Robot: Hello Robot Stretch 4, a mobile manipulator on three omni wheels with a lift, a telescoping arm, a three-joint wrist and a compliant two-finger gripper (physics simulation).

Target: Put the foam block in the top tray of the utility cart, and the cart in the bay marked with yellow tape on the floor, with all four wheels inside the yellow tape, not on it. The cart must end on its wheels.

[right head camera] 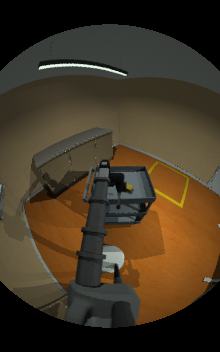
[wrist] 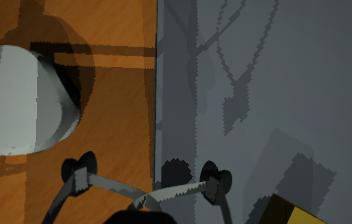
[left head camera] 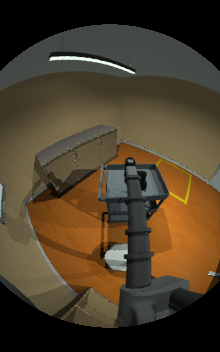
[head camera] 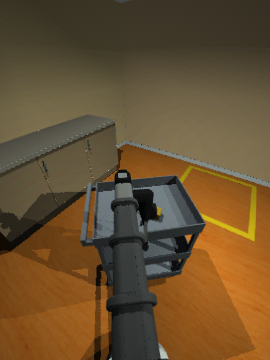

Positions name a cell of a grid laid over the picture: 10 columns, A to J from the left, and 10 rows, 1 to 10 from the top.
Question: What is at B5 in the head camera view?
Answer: A long low cabinet.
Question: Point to a long low cabinet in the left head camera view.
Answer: At D5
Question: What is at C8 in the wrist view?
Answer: My gripper.
